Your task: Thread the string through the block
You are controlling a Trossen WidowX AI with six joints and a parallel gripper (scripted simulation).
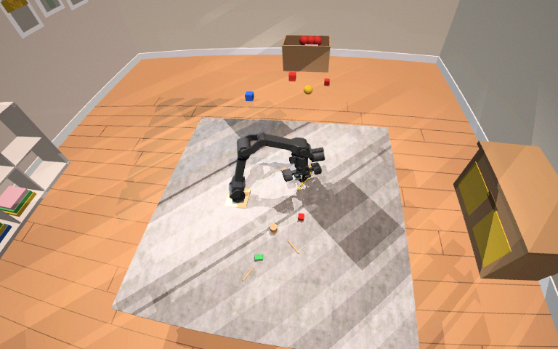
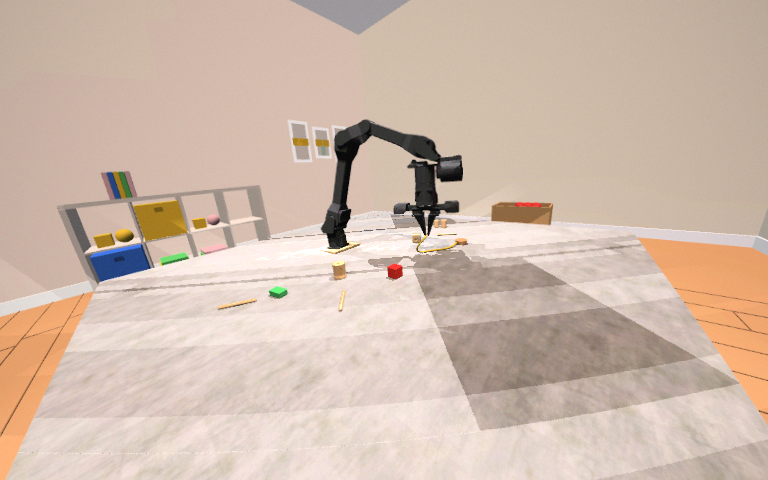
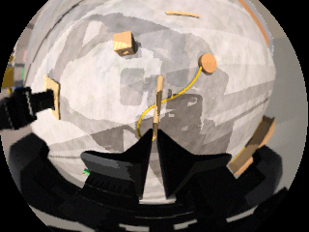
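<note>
Now: gripper tip 8 cm past the small wooden block, 12 cm to the right of it and 4 cm above it. The rest, counted from my gripper tip: round wooden button (8 cm ahead, 14 cm to the left, 5 cm below); red cube (2 cm behind, 18 cm to the right, 5 cm below); loose stick (2 cm ahead, 24 cm to the left, 6 cm below).
</note>
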